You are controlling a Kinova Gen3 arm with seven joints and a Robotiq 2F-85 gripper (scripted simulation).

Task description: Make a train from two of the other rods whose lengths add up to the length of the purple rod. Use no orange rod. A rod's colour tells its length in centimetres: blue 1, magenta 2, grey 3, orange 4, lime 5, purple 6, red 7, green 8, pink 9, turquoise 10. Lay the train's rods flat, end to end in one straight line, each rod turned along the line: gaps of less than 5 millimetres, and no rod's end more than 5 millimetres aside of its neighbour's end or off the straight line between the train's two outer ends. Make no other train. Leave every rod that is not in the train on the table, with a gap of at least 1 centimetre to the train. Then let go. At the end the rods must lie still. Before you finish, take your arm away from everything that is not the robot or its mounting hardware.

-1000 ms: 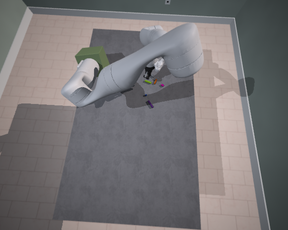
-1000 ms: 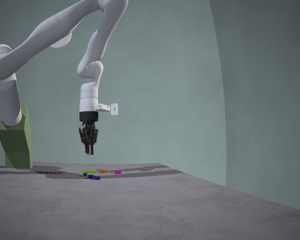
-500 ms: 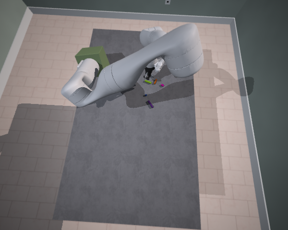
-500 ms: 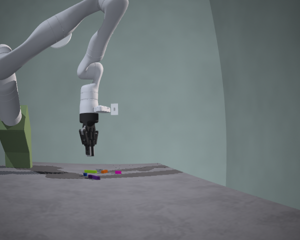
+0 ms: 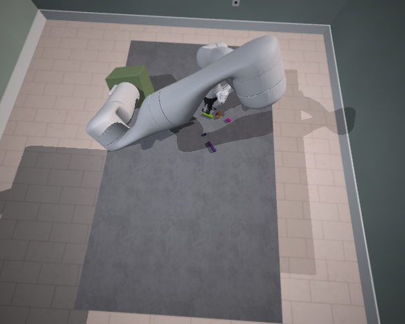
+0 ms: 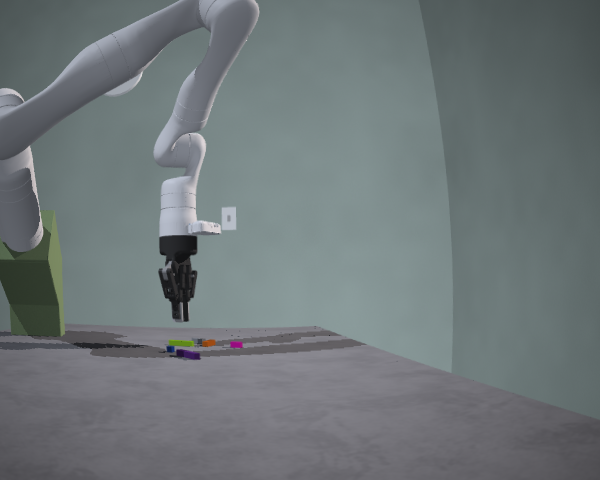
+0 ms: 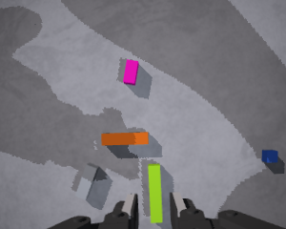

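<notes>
Now: hand 60 mm above the lime rod. From my hand the other things lie so: magenta rod: 100 mm ahead, 30 mm to the right, 60 mm below; then grey rod: 30 mm ahead, 50 mm to the left, 60 mm below; then orange rod: 50 mm ahead, 60 mm below.
</notes>
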